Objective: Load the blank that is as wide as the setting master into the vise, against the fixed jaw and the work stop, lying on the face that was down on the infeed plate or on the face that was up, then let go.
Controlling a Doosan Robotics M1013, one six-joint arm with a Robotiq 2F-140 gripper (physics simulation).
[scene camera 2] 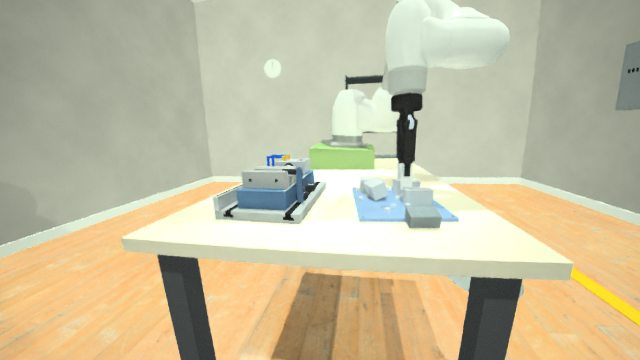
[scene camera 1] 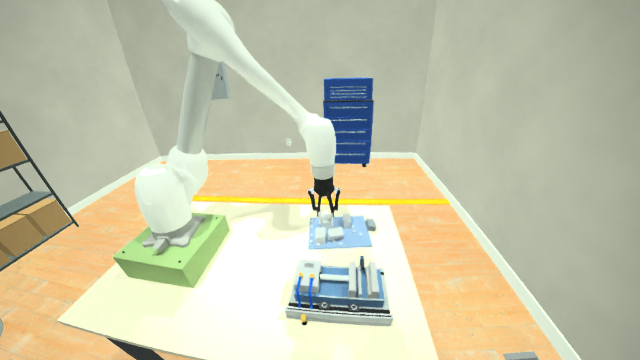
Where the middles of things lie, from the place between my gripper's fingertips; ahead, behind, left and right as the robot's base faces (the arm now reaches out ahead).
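Labels:
I find the blue infeed plate (scene camera 2: 368,207) 50 mm ahead of my hand, 40 mm to the right of it and 20 mm below it. Going by their middles, of the things named here the blue infeed plate is the nearest to my hand. The vise (scene camera 1: 326,287) sits 10 mm ahead of my hand, 320 mm to the right of it and 10 mm above it, while the dark grey setting master (scene camera 2: 416,216) is 190 mm ahead of my hand, 30 mm to the right of it and 10 mm below it. The grey rail base (scene camera 1: 341,317) is 410 mm to the right of my hand, 10 mm behind it and 10 mm above it. Going by their middles, of the things named here the grey rail base is the farthest from my hand.

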